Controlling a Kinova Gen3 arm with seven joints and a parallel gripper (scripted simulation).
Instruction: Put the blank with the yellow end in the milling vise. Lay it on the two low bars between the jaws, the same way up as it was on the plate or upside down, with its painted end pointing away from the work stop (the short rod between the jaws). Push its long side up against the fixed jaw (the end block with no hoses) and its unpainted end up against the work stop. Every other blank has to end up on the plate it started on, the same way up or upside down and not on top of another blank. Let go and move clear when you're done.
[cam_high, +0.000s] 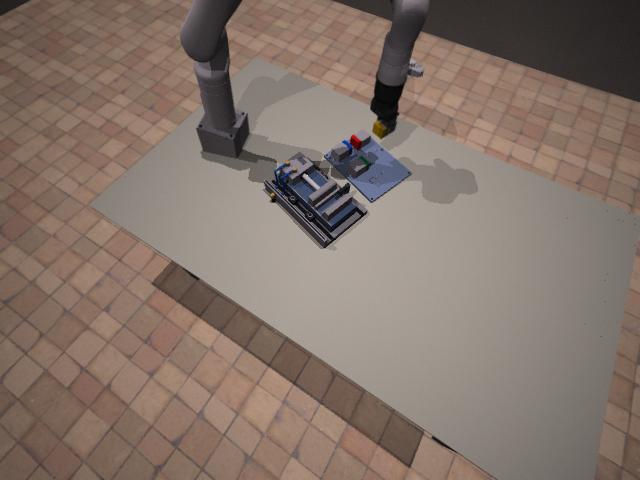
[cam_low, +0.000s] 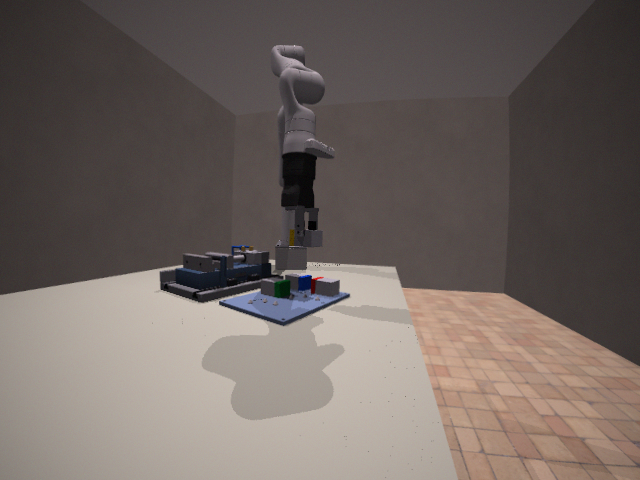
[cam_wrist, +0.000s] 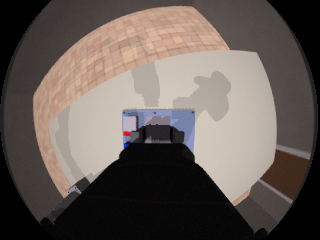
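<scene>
Right now the fixed jaw is 50 mm ahead of my hand, 290 mm to the right of it and 90 mm below it. Round my hand: green-ended blank (20 mm behind, 90 mm to the right, 150 mm below); red-ended blank (90 mm behind, 10 mm to the left, 150 mm below); yellow-ended blank (20 mm below).
</scene>
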